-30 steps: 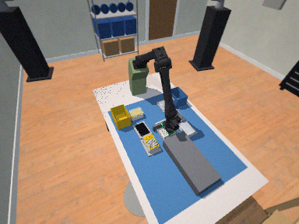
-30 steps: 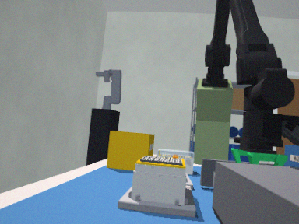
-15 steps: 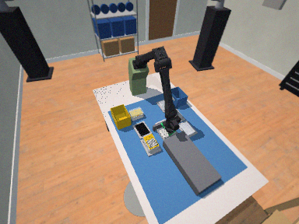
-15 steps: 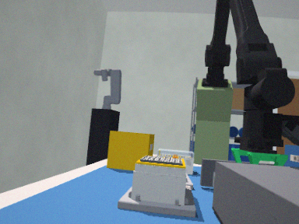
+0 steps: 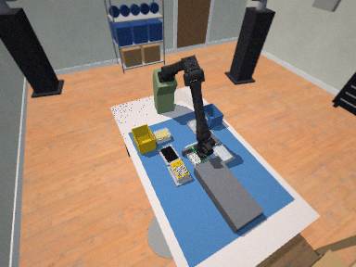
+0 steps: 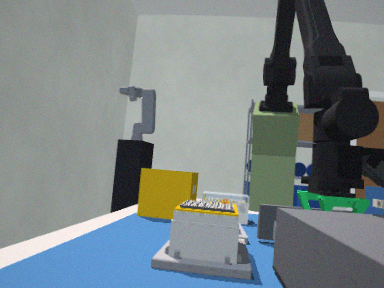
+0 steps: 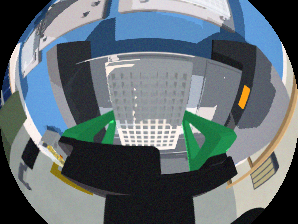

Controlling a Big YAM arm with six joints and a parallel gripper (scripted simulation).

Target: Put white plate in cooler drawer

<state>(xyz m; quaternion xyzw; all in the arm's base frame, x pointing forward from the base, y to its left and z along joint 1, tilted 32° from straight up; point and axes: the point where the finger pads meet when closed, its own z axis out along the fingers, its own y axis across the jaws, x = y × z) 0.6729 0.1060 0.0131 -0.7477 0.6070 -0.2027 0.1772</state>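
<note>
The white plate lies right at my hand. From my hand the other things lie so: grey cooler CD (160 mm ahead, 40 mm to the left); then yellow-topped tip box (70 mm ahead, 180 mm to the right, 20 mm above); then drawer (40 mm ahead, 10 mm to the left, 10 mm below).
</note>
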